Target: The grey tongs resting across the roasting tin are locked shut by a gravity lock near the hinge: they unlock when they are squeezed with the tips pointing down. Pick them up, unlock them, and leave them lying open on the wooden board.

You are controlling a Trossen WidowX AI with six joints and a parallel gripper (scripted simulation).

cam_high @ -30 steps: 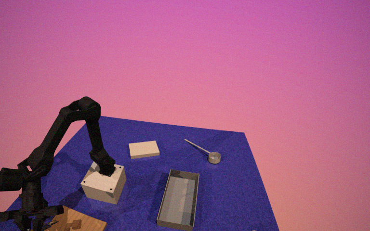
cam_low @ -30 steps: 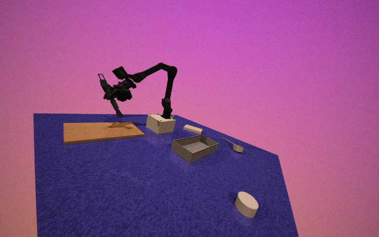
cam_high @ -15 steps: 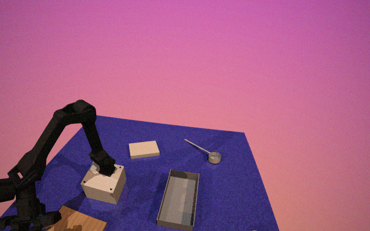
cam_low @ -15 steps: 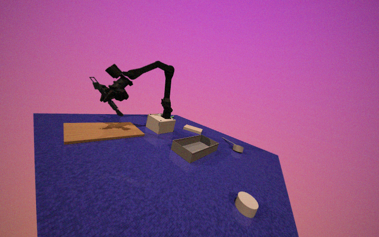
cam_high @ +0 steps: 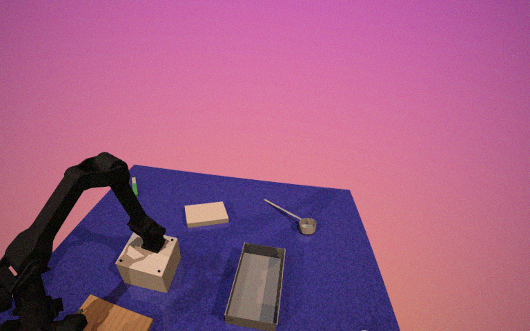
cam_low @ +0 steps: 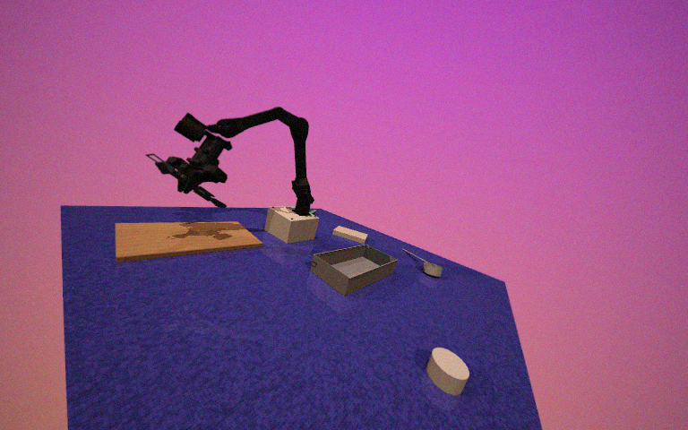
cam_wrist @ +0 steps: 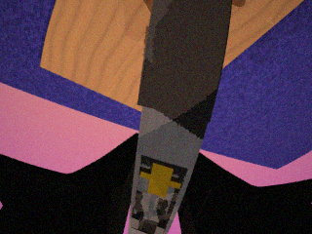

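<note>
My gripper tip is now 3 cm below the yellow lock, 2 cm to the right of it and 1 cm past it. From my gripper tip the other things lie so: wooden board (15 cm below, 5 cm to the left, 2 cm behind); then roasting tin (44 cm to the left, 39 cm ahead, 13 cm below); then beige block (75 cm to the left, 14 cm below, 10 cm ahead).
</note>
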